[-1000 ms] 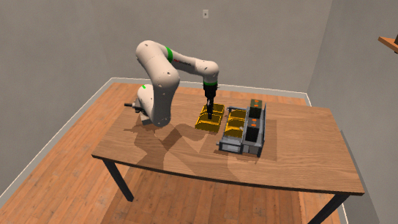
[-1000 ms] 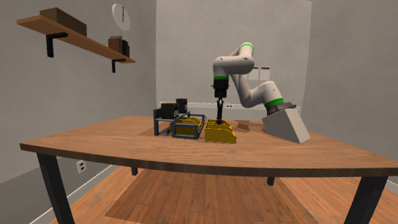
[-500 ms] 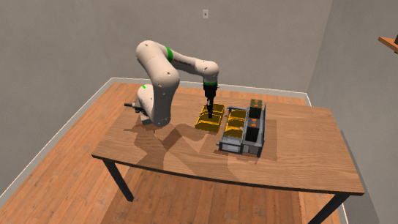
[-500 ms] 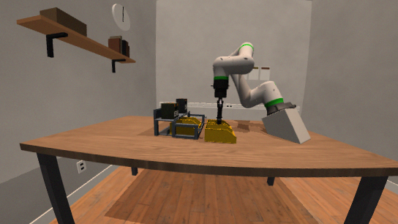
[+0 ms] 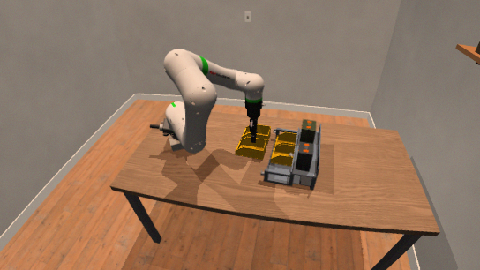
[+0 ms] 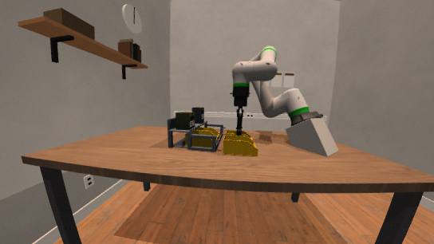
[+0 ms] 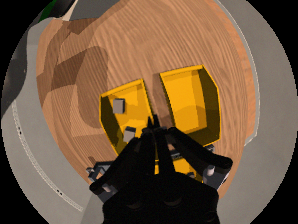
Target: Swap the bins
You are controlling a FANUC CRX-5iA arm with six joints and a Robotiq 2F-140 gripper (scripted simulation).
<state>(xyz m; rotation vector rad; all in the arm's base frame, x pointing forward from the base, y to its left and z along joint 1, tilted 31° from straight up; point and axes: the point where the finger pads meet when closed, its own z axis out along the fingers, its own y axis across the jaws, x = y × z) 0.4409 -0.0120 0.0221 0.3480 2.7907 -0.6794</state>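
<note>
My hand is 210 mm short of the shelf, 140 mm to the left of it and 10 mm above it.
</note>
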